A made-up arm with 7 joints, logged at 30 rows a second.
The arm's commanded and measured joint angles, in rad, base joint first. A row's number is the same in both.
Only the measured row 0 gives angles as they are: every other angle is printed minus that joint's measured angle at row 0.
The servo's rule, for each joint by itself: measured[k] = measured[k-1] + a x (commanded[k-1-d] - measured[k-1]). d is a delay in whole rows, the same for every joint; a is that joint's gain. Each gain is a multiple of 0.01, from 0.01 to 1. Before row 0 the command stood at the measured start. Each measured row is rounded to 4 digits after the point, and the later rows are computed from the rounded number. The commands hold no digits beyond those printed.
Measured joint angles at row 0: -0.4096, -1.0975, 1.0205, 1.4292, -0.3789, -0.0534, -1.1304
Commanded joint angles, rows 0 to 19: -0.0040, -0.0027, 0.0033, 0.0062, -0.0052, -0.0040, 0.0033; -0.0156, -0.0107, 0.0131, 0.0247, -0.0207, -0.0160, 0.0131; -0.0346, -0.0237, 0.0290, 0.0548, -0.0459, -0.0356, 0.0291; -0.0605, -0.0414, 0.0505, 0.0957, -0.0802, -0.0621, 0.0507; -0.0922, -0.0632, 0.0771, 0.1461, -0.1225, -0.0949, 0.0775; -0.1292, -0.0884, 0.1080, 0.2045, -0.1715, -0.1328, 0.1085; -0.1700, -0.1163, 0.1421, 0.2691, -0.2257, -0.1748, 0.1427; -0.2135, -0.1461, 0.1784, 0.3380, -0.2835, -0.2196, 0.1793; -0.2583, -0.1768, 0.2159, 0.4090, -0.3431, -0.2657, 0.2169; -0.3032, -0.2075, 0.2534, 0.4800, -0.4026, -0.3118, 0.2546; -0.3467, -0.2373, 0.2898, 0.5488, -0.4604, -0.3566, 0.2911; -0.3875, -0.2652, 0.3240, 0.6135, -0.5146, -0.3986, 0.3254; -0.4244, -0.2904, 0.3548, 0.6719, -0.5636, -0.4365, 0.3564; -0.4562, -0.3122, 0.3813, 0.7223, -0.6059, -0.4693, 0.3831; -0.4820, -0.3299, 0.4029, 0.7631, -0.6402, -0.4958, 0.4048; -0.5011, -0.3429, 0.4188, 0.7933, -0.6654, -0.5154, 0.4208; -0.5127, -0.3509, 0.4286, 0.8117, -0.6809, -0.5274, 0.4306; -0.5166, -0.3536, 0.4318, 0.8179, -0.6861, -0.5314, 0.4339; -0.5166, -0.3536, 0.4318, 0.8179, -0.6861, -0.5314, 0.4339; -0.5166, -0.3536, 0.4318, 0.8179, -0.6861, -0.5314, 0.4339
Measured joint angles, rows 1 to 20: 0.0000, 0.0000, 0.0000, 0.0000, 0.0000, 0.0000, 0.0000; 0.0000, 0.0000, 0.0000, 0.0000, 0.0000, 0.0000, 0.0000; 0.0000, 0.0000, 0.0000, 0.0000, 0.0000, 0.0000, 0.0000; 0.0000, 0.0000, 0.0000, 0.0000, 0.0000, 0.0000, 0.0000; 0.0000, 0.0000, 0.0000, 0.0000, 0.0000, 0.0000, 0.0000; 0.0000, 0.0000, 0.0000, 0.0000, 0.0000, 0.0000, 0.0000; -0.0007, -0.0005, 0.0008, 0.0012, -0.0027, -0.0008, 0.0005; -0.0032, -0.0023, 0.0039, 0.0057, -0.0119, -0.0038, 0.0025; -0.0085, -0.0062, 0.0102, 0.0150, -0.0292, -0.0102, 0.0068; -0.0173, -0.0125, 0.0203, 0.0303, -0.0552, -0.0206, 0.0138; -0.0300, -0.0216, 0.0345, 0.0523, -0.0895, -0.0355, 0.0240; -0.0469, -0.0336, 0.0529, 0.0812, -0.1313, -0.0550, 0.0375; -0.0678, -0.0485, 0.0752, 0.1169, -0.1794, -0.0790, 0.0543; -0.0926, -0.0661, 0.1010, 0.1589, -0.2325, -0.1071, 0.0743; -0.1208, -0.0860, 0.1297, 0.2064, -0.2889, -0.1388, 0.0971; -0.1518, -0.1079, 0.1606, 0.2584, -0.3469, -0.1734, 0.1223; -0.1849, -0.1312, 0.1929, 0.3136, -0.4048, -0.2100, 0.1493; -0.2193, -0.1553, 0.2257, 0.3706, -0.4608, -0.2477, 0.1775; -0.2542, -0.1796, 0.2580, 0.4278, -0.5132, -0.2855, 0.2061; -0.2885, -0.2035, 0.2888, 0.4838, -0.5605, -0.3223, 0.2344
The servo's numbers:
d 6
a 0.17 0.18 0.25 0.19 0.51 0.20 0.16

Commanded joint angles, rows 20 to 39: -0.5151, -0.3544, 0.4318, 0.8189, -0.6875, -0.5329, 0.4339; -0.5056, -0.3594, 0.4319, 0.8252, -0.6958, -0.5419, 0.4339; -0.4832, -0.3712, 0.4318, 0.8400, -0.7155, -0.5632, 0.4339; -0.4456, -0.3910, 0.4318, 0.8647, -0.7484, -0.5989, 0.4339; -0.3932, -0.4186, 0.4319, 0.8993, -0.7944, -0.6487, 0.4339; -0.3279, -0.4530, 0.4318, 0.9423, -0.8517, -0.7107, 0.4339; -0.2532, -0.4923, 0.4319, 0.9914, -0.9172, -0.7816, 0.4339; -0.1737, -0.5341, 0.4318, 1.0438, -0.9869, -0.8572, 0.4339; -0.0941, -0.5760, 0.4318, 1.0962, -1.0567, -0.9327, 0.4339; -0.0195, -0.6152, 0.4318, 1.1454, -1.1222, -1.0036, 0.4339; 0.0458, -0.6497, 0.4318, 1.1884, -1.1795, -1.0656, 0.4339; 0.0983, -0.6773, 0.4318, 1.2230, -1.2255, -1.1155, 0.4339; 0.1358, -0.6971, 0.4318, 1.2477, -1.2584, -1.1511, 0.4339; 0.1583, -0.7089, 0.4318, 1.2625, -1.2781, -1.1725, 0.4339; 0.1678, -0.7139, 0.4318, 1.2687, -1.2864, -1.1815, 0.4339; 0.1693, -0.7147, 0.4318, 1.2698, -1.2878, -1.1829, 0.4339; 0.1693, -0.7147, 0.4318, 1.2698, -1.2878, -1.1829, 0.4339; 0.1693, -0.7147, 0.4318, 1.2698, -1.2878, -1.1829, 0.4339; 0.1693, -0.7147, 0.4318, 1.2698, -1.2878, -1.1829, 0.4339; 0.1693, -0.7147, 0.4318, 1.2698, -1.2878, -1.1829, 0.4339
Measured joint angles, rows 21 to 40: -0.3214, -0.2263, 0.3173, 0.5369, -0.6011, -0.3570, 0.2617; -0.3519, -0.2473, 0.3427, 0.5856, -0.6339, -0.3887, 0.2872; -0.3792, -0.2659, 0.3642, 0.6286, -0.6579, -0.4164, 0.3101; -0.4026, -0.2817, 0.3811, 0.6646, -0.6723, -0.4394, 0.3299; -0.4220, -0.2946, 0.3938, 0.6937, -0.6793, -0.4578, 0.3465; -0.4381, -0.3052, 0.4033, 0.7173, -0.6828, -0.4725, 0.3605; -0.4512, -0.3141, 0.4104, 0.7366, -0.6852, -0.4846, 0.3722; -0.4604, -0.3223, 0.4158, 0.7534, -0.6906, -0.4961, 0.3821; -0.4643, -0.3311, 0.4198, 0.7699, -0.7033, -0.5095, 0.3904; -0.4611, -0.3419, 0.4228, 0.7879, -0.7263, -0.5274, 0.3974; -0.4496, -0.3557, 0.4251, 0.8091, -0.7610, -0.5517, 0.4032; -0.4289, -0.3732, 0.4268, 0.8344, -0.8073, -0.5835, 0.4081; -0.3990, -0.3946, 0.4281, 0.8642, -0.8633, -0.6231, 0.4122; -0.3607, -0.4197, 0.4290, 0.8983, -0.9263, -0.6699, 0.4157; -0.3154, -0.4478, 0.4297, 0.9359, -0.9928, -0.7225, 0.4186; -0.2651, -0.4779, 0.4302, 0.9757, -1.0588, -0.7787, 0.4210; -0.2122, -0.5088, 0.4306, 1.0161, -1.1204, -0.8361, 0.4231; -0.1594, -0.5391, 0.4309, 1.0554, -1.1740, -0.8920, 0.4248; -0.1092, -0.5675, 0.4311, 1.0919, -1.2170, -0.9438, 0.4263; -0.0637, -0.5930, 0.4313, 1.1243, -1.2482, -0.9895, 0.4275
